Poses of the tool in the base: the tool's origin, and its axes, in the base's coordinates. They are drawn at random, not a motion.
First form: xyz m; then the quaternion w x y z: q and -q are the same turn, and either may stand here.
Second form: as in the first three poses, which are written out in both.
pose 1, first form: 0.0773 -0.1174 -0.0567 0.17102 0.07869 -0.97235 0.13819
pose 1, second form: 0.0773 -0.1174 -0.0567 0.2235 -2.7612 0.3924
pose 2, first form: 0.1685 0.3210 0.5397 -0.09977 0.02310 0.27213 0.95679
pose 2, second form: 0.1685 0.3210 0.5397 -0.0683 -0.8045 -2.8287
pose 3, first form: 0.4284 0.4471 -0.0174 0.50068 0.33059 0.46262 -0.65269
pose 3, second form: 0.4284 0.4471 -0.0174 0.7993 1.1185 -1.5780
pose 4, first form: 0.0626 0.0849 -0.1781 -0.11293 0.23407 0.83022 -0.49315
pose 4, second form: 0.0626 0.0849 -0.1781 -0.6868 -2.4359 1.4469
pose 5, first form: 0.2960 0.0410 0.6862 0.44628 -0.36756 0.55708 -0.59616
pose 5, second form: 0.2960 0.0410 0.6862 -0.9103 1.3797 -1.4765
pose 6, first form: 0.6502 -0.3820 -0.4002 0.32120 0.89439 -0.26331 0.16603
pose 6, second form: 0.6502 -0.3820 -0.4002 2.3494 -0.6917 0.4361
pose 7, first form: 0.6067 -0.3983 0.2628 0.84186 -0.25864 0.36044 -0.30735
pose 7, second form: 0.6067 -0.3983 0.2628 -0.5464 0.7615 -0.6493
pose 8, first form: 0.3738 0.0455 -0.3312 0.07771 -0.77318 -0.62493 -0.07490
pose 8, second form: 0.3738 0.0455 -0.3312 -2.3157 -1.8717 -0.2243
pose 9, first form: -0.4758 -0.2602 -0.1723 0.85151 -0.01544 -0.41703 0.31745
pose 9, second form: -0.4758 -0.2602 -0.1723 -0.0325 -0.8780 0.6683
